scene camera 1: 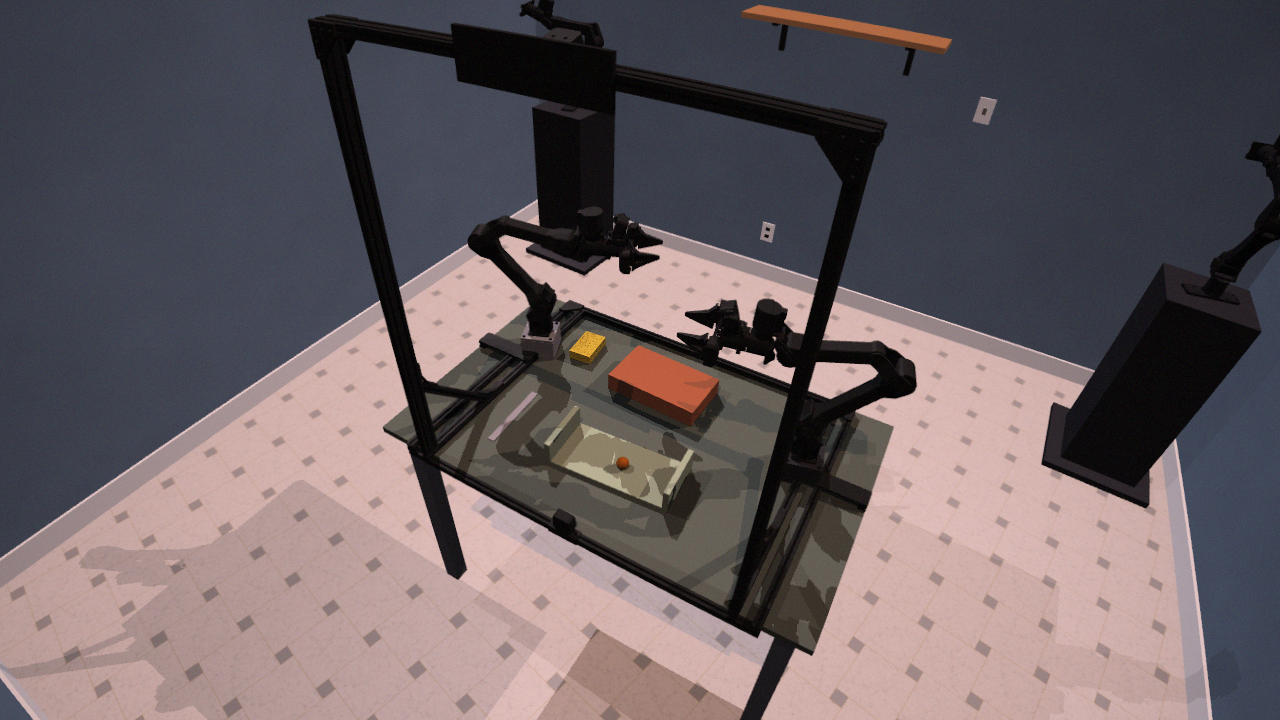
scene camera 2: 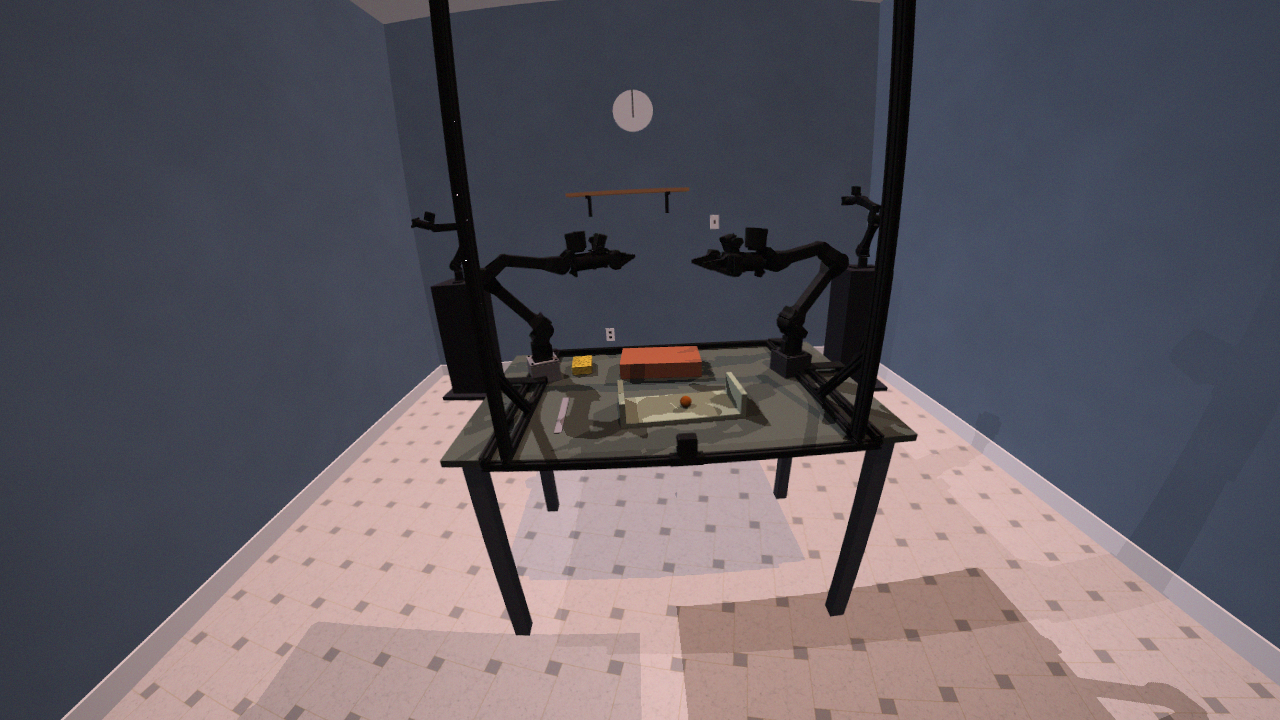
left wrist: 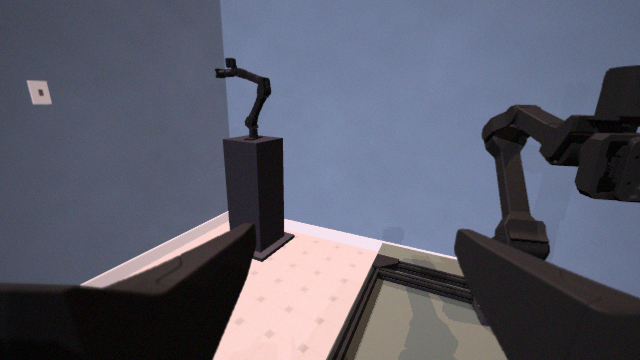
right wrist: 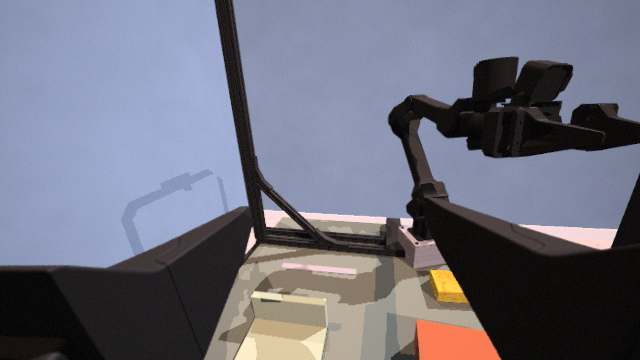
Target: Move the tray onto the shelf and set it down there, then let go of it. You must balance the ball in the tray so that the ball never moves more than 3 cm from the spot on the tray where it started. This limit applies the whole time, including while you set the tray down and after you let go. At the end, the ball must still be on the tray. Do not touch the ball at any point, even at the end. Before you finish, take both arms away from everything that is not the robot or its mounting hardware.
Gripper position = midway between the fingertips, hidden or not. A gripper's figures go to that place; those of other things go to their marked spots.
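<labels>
Left gripper [scene camera 1: 661, 249], 172 cm from the lens. Right gripper [scene camera 1: 681, 323], 145 cm from the lens.
</labels>
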